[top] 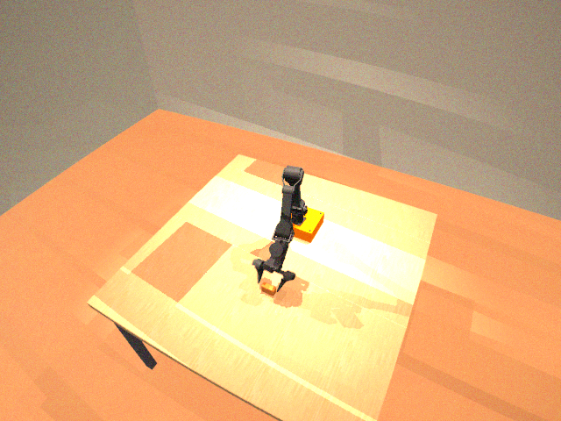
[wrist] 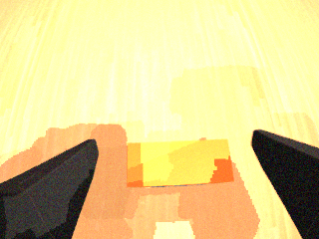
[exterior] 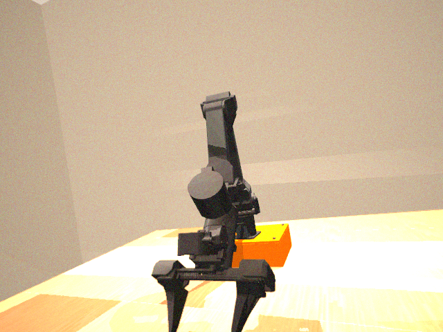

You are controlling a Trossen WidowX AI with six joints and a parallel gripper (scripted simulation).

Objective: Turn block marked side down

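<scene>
The orange block lies 3 cm below my gripper tip and 2 cm behind it.
</scene>
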